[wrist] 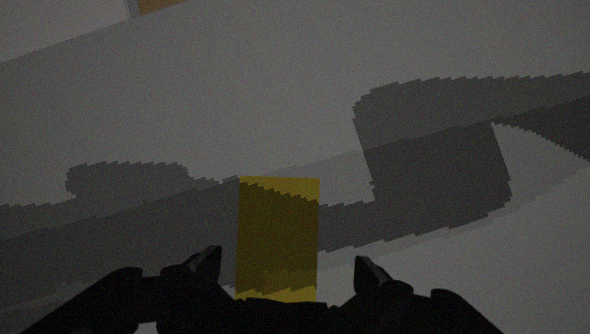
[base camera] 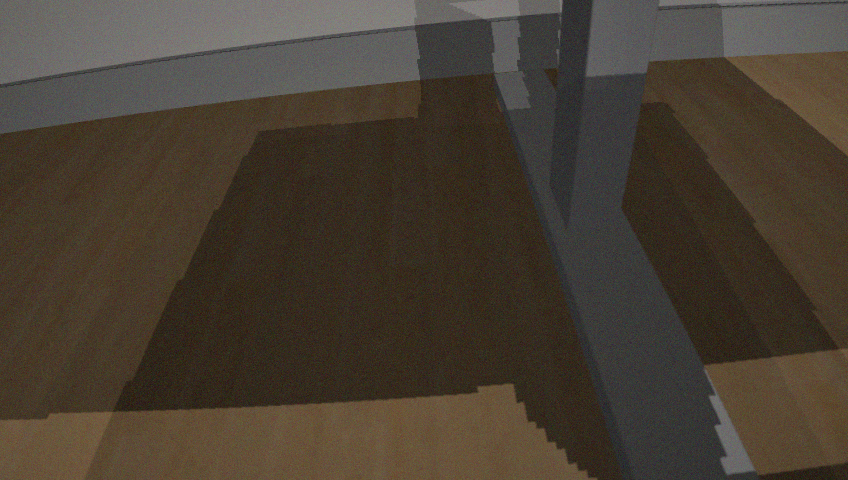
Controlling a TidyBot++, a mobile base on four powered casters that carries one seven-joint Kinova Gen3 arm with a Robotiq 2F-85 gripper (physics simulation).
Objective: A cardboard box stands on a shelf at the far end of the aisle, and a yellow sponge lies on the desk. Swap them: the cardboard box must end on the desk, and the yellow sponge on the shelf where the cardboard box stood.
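Frame: origin at the arm's base, x right, y ahead, z up, level; metres.
Seen in the pictures: gripper, fingertip midpoint: (wrist: 287,266).
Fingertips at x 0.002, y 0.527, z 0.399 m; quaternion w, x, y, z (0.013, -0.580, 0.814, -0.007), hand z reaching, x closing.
Note:
A point is followed by its place in that frame.
The yellow sponge (wrist: 278,235) @(x 0.016, y 0.531, z 0.368 m) lies on the pale desk top (wrist: 260,90) @(x 0.149, y 0.519, z 0.323 m) in the wrist view, its long sides running nearly straight up and down the view. Much of it is in shadow, and its lower end is hidden behind the gripper body. My gripper (wrist: 287,266) @(x 0.002, y 0.527, z 0.398 m) is open and empty. Its fingertips stand to the left and right of the sponge as seen in the view, with a gap on each side. How high they are above the desk I cannot tell. The cardboard box and its shelf do not show in either view.
In the base camera view a grey post (base camera: 609,130) @(x 0.127, y 0.478, z -0.261 m) rises from a long grey foot bar (base camera: 618,285) on the wooden floor (base camera: 297,440) @(x -0.133, y 0.283, z -0.397 m). A wall with a grey baseboard (base camera: 238,77) @(x -0.363, y 0.903, z -0.356 m) runs behind. Dark shadows fall across the floor and the desk.

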